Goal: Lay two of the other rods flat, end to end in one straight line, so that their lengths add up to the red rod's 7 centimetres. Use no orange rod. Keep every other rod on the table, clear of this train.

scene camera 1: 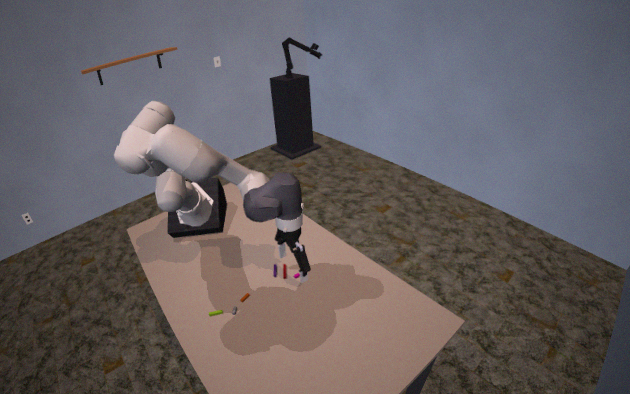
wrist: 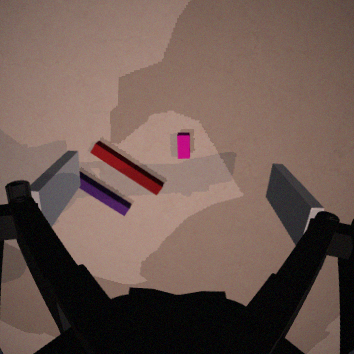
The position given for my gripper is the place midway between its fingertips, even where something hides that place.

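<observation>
In the wrist view I see a red rod (wrist: 100,150), and my gripper (wrist: 174,173) is visible there too. Scene camera 1 shows me the gripper (scene camera 1: 293,268).
</observation>
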